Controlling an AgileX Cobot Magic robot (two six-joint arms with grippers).
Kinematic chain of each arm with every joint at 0, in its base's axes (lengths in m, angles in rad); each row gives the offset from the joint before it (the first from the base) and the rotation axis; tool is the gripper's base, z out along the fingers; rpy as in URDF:
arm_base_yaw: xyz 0 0 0.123 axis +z
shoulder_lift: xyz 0 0 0 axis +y
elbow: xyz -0.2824 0 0.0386 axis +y
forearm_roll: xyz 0.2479 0 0.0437 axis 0.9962 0 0.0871
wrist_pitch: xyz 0 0 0 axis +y
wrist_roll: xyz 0.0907 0 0.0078 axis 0.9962 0 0.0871
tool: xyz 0 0 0 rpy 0 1.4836 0
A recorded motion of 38 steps. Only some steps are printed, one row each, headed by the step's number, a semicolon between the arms.
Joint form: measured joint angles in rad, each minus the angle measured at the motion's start. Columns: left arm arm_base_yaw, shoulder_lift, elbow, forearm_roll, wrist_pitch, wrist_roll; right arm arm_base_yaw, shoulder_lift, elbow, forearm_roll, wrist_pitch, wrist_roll.
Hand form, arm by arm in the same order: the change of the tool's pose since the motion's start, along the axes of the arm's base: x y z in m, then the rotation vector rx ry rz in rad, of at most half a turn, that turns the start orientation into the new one. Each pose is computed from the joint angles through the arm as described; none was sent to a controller.
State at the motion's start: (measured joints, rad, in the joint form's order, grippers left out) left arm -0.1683 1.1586 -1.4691 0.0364 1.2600 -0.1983; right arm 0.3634 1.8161 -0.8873 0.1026 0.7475 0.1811
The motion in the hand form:
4: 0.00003 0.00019 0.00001 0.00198 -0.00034 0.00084; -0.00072 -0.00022 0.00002 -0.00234 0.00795 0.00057
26: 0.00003 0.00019 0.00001 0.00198 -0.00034 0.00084; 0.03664 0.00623 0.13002 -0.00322 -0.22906 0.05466
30: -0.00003 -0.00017 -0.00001 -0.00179 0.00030 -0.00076; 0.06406 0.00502 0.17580 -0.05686 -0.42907 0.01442
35: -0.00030 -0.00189 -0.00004 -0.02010 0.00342 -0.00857; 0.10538 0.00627 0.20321 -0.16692 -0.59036 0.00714
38: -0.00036 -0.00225 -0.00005 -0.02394 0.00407 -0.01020; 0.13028 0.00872 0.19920 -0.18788 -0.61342 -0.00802
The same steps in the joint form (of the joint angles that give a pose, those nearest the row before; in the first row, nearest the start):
4: 0.0000 0.0000 0.0000 0.0022 0.0000 0.0000; 0.0000 0.0000 0.0000 0.0000 0.0083 0.0000
26: 0.0000 0.0000 0.0000 0.0022 0.0000 0.0000; 0.0000 -0.1628 -0.3610 -0.1134 0.3099 0.0187
30: 0.0000 0.0000 0.0000 -0.0020 0.0000 0.0000; 0.0000 -0.1475 -0.5440 -0.2509 0.3099 0.0987
35: 0.0000 0.0000 0.0000 -0.0221 0.0000 0.0000; 0.0000 -0.0374 -0.7701 -0.4245 0.3197 0.1426
38: 0.0000 0.0000 0.0000 -0.0264 0.0000 0.0000; -0.0108 0.0520 -0.8767 -0.4520 0.3219 0.1515

